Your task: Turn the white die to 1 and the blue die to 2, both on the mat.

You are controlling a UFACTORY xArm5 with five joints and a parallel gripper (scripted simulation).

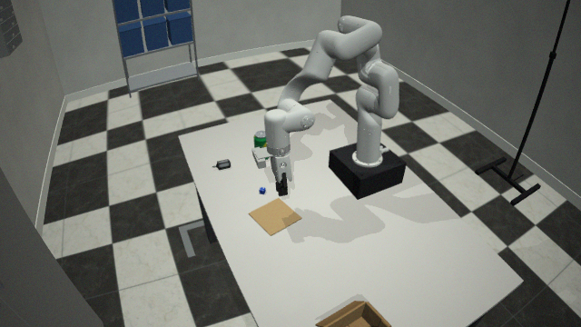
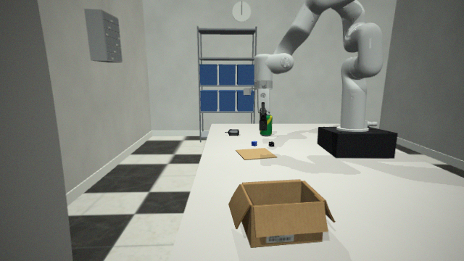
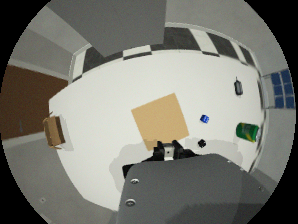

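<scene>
Right now my hand is 120 mm above the tan mat and 30 mm short of it. From my hand the other things lie so: blue die 140 mm to the right, 120 mm below, 30 mm ahead; black die 130 mm to the right, 120 mm below, 60 mm behind; white die 10 mm below.
</scene>
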